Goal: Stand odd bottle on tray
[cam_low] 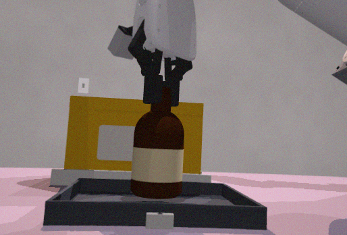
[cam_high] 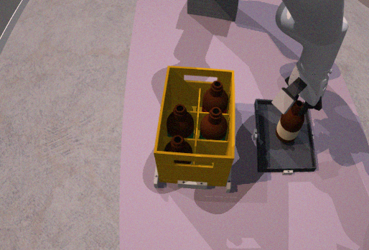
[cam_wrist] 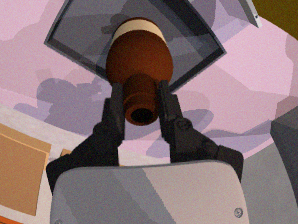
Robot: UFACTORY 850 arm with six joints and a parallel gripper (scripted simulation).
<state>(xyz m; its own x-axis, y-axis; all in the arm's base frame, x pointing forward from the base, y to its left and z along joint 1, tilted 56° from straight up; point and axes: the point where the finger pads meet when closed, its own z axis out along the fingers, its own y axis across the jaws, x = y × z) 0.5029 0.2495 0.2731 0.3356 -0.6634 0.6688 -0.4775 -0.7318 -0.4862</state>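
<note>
Now: the tray 16 cm below my hand. From my hand the other things lie so: yellow crate 1 cm behind, 28 cm to the right, 8 cm below; bottle 9 cm behind, 22 cm to the right, 8 cm below.
</note>
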